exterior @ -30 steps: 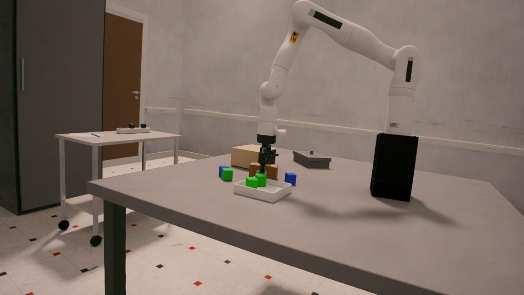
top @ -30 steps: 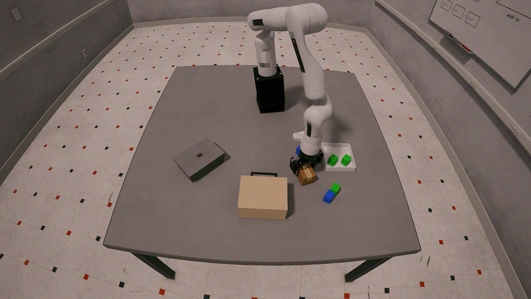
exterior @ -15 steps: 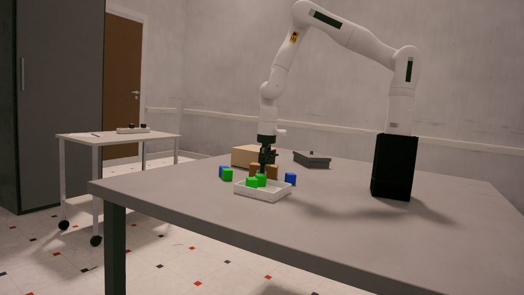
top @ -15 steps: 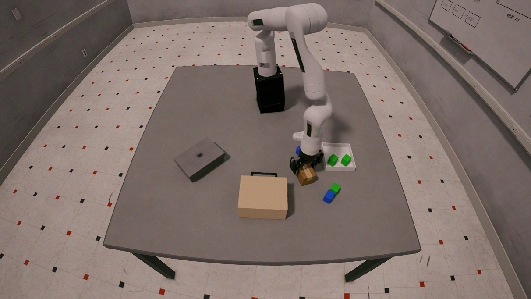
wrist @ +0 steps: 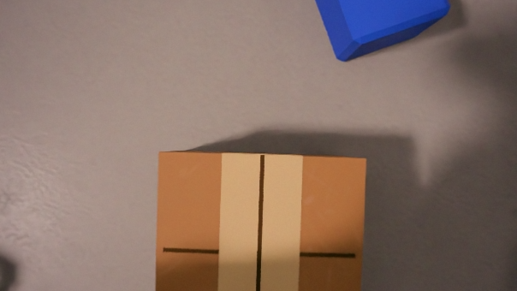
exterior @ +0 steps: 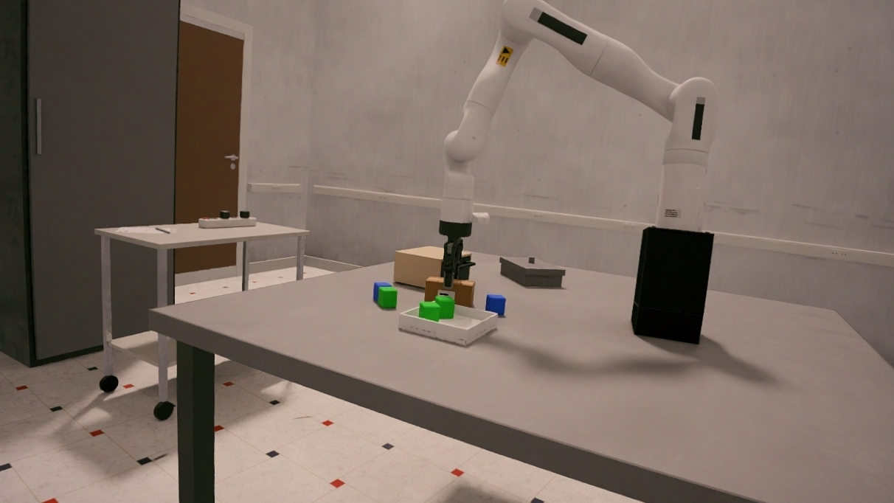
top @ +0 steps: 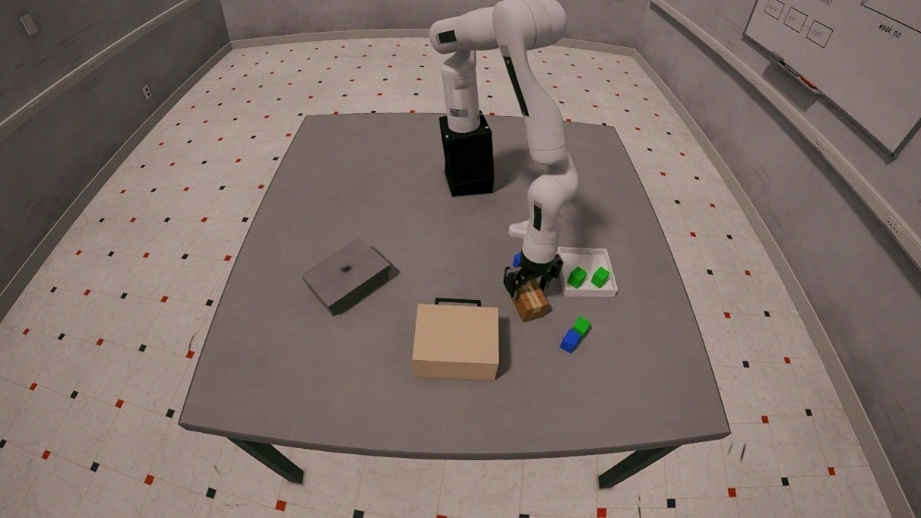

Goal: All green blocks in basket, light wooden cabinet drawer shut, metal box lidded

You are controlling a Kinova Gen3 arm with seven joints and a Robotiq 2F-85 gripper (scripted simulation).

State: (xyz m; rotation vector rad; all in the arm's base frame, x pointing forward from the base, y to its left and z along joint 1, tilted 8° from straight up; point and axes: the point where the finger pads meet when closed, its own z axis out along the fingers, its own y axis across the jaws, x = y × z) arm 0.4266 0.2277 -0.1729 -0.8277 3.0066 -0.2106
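Now: the brown cardboard box 20 mm below my hand. Round my hand: light wooden cabinet 170 mm ahead, 140 mm to the right, 20 mm below; then white basket 150 mm to the left, 130 mm behind, 40 mm below; then drawer 150 mm ahead, 140 mm to the right, 20 mm below.
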